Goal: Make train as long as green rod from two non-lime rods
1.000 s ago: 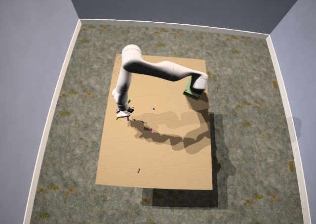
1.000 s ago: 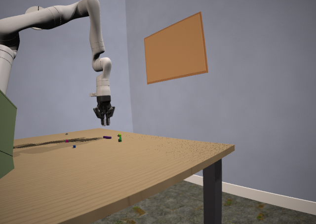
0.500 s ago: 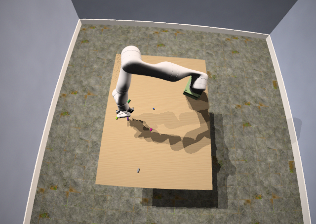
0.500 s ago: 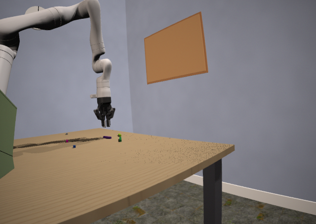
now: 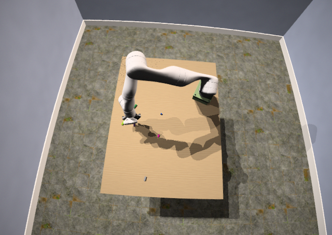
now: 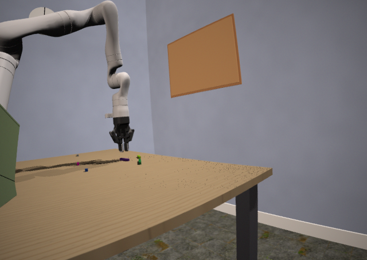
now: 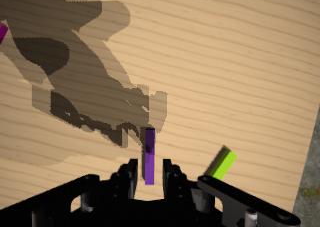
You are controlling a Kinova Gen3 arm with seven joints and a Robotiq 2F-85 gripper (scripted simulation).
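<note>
My gripper is now 6 cm above the purple rod. Also, from my hand: lime rod 8 cm ahead, 6 cm below; green rod 11 cm to the right, 6 cm below, 1 cm ahead; magenta rod 19 cm behind, 11 cm to the left, 6 cm below.
</note>
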